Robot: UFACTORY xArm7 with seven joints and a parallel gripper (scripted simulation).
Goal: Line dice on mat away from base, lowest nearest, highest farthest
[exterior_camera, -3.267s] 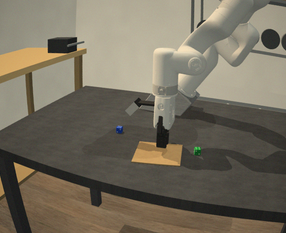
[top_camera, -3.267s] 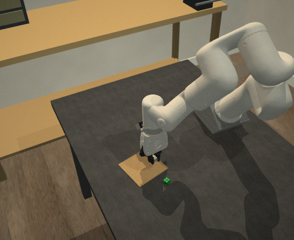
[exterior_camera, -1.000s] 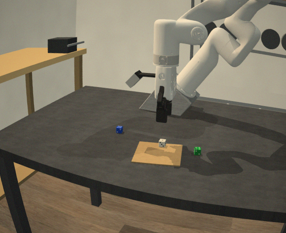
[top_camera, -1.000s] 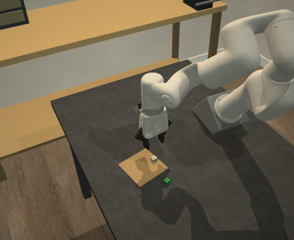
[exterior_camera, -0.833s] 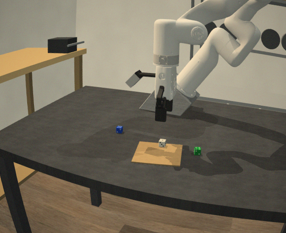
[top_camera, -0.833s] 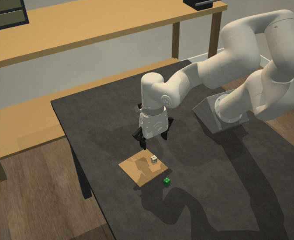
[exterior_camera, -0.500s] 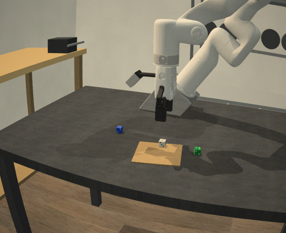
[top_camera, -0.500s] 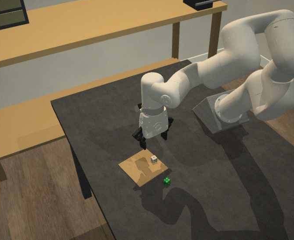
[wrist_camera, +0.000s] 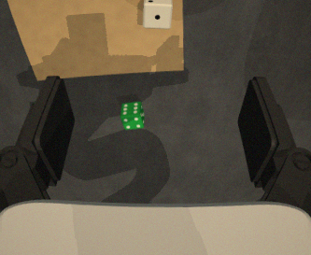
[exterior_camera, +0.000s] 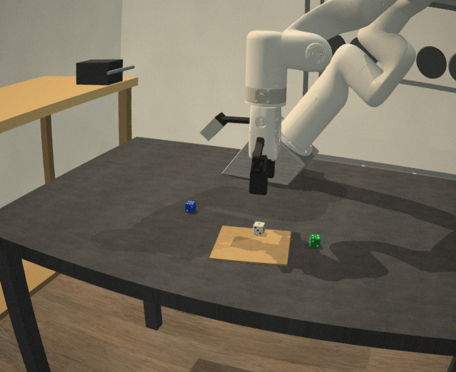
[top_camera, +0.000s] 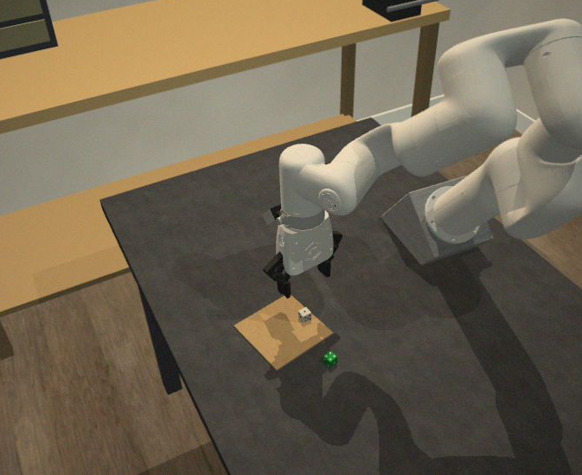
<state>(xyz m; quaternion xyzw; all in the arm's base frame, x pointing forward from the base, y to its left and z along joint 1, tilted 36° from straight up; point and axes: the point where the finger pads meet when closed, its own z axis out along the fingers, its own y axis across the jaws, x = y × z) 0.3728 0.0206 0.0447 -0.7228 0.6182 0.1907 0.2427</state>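
Now: hand 12 cm to the right of the green die and 11 cm above it. The rest, counted from my hand: white die: 10 cm below; tan square mat: 5 cm ahead, 11 cm below; blue die: 5 cm behind, 17 cm to the right, 11 cm below.
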